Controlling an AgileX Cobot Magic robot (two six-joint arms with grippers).
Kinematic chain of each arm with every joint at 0, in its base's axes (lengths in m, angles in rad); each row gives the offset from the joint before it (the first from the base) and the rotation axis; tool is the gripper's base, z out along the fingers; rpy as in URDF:
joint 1: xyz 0 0 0.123 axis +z
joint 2: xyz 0 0 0 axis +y
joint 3: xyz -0.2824 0 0.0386 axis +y
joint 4: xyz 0.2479 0 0.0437 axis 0.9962 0 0.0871
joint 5: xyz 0 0 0 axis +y
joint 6: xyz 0.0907 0 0.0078 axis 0.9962 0 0.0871
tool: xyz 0 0 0 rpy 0 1.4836 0
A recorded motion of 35 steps. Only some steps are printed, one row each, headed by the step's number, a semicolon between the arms.
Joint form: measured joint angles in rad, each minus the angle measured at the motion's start. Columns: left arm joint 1, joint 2, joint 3, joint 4, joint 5, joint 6; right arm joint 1, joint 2, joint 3, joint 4, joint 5, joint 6.
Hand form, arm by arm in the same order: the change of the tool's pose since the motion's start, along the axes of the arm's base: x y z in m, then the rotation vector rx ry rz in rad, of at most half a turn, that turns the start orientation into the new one. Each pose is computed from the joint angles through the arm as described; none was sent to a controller.
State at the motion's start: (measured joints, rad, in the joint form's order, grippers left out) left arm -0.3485 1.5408 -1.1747 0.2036 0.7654 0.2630; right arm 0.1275 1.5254 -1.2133 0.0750 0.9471 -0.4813
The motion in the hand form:
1: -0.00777 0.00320 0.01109 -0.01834 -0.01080 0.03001; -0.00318 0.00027 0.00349 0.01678 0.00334 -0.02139
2: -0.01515 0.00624 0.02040 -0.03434 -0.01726 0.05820; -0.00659 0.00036 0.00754 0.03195 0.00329 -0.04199
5: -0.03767 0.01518 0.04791 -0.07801 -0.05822 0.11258; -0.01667 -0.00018 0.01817 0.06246 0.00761 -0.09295
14: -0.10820 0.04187 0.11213 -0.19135 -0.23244 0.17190; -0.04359 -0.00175 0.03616 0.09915 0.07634 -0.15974
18: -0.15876 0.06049 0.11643 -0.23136 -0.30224 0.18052; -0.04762 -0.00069 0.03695 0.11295 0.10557 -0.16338
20: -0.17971 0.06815 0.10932 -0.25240 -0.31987 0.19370; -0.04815 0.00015 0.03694 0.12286 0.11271 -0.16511
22: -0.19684 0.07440 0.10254 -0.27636 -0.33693 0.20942; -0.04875 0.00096 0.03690 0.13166 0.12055 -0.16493
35: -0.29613 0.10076 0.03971 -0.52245 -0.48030 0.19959; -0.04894 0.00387 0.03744 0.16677 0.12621 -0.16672
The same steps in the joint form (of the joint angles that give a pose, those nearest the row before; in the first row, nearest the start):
1: 0.0000 -0.0385 0.0000 0.0000 0.0268 -0.0292; 0.0000 -0.0125 0.0000 0.0084 0.0123 0.0223
2: 0.0000 -0.0724 0.0000 0.0000 0.0537 -0.0564; 0.0000 -0.0269 0.0000 0.0147 0.0232 0.0444
5: 0.0000 -0.1751 0.0000 0.0000 0.1120 -0.1084; 0.0000 -0.0666 0.0000 0.0223 0.0591 0.1022
14: 0.0000 -0.4620 0.0044 0.0000 0.2028 -0.1677; 0.0000 -0.1464 0.0000 0.0380 0.1953 0.1856
18: 0.0000 -0.6603 0.1024 0.0000 0.2257 -0.1778; 0.0000 -0.1522 0.0000 0.0553 0.2266 0.1912
20: 0.0000 -0.7503 0.1672 0.0000 0.2297 -0.1957; 0.0000 -0.1523 0.0000 0.0658 0.2315 0.1932
22: -0.0001 -0.8274 0.2201 0.0001 0.2327 -0.2177; 0.0000 -0.1522 0.0000 0.0760 0.2374 0.1932
35: 0.0000 -1.3773 0.5369 -0.1206 0.2336 -0.2694; 0.0000 -0.1522 0.0000 0.1112 0.2357 0.1940

